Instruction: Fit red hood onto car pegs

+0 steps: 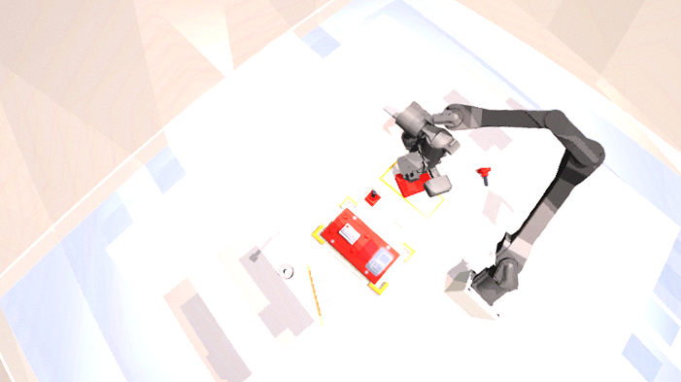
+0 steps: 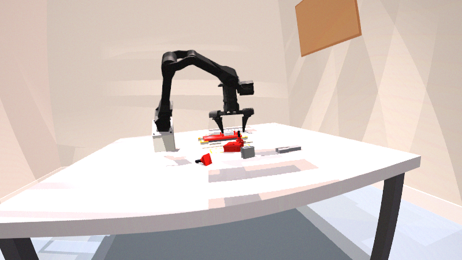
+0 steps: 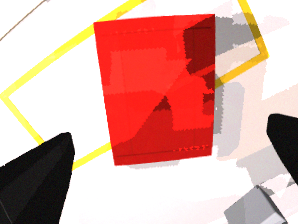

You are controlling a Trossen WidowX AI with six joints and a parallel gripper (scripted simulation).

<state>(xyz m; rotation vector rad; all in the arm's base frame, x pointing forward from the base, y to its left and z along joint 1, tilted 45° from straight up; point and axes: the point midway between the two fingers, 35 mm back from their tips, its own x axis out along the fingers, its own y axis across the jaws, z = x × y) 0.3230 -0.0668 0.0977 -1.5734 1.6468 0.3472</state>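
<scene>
My gripper tip is now 60 mm above the red hood.
</scene>
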